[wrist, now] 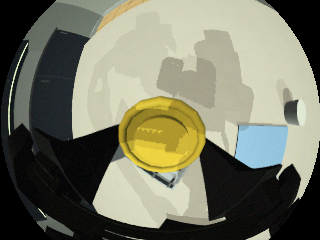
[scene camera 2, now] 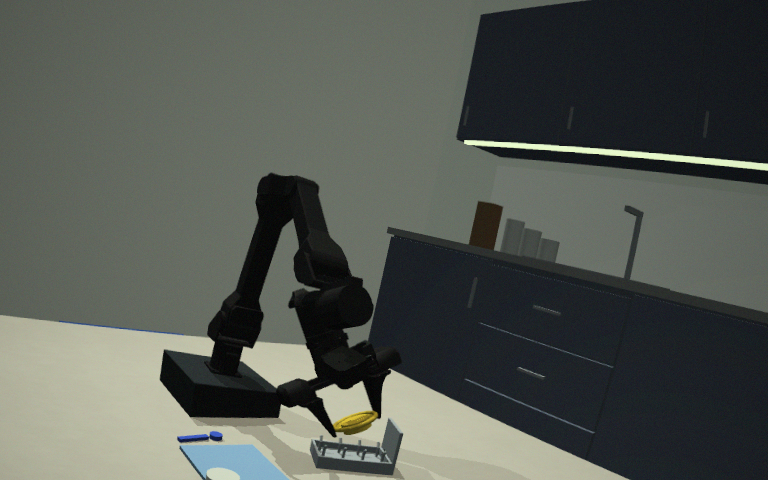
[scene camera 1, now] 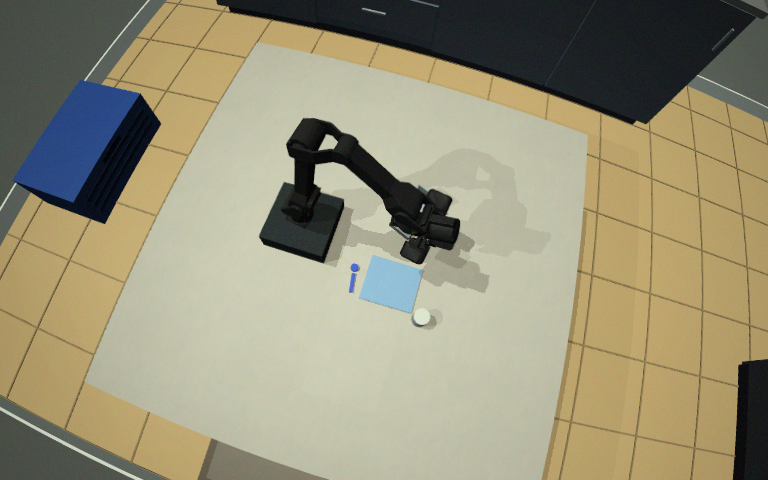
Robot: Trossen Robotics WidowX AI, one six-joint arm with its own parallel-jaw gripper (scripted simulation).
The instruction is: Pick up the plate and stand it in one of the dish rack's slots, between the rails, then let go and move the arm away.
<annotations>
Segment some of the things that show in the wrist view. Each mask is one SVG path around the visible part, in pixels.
The gripper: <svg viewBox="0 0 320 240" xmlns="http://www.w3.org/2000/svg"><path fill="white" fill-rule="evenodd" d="M8 136L8 159L17 187L32 204L35 204L35 207L73 232L72 236L65 235L47 225L45 233L52 240L247 240L265 229L269 229L269 235L272 237L291 216L300 201L297 191L301 176L293 164L283 169L281 175L281 164L251 168L205 137L207 143L201 151L200 163L207 193L205 196L208 203L208 220L213 221L225 217L225 220L203 227L184 229L125 224L80 204L84 201L85 204L92 205L104 173L107 173L105 171L111 164L109 161L112 161L112 157L115 156L113 153L119 148L119 124L67 141L56 139L33 128L33 136L39 147L36 156L32 151L31 132L24 127L24 123Z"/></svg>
A yellow plate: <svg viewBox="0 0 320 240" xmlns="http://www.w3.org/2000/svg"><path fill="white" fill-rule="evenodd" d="M141 100L140 103L133 105L131 109L125 112L123 120L119 124L119 141L125 155L133 164L140 165L140 167L152 172L176 172L179 169L188 167L193 160L196 160L201 155L201 151L203 151L205 143L207 143L207 140L205 140L204 121L201 120L199 113L193 111L193 108L185 104L184 101L168 99L168 97Z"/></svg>
</annotations>
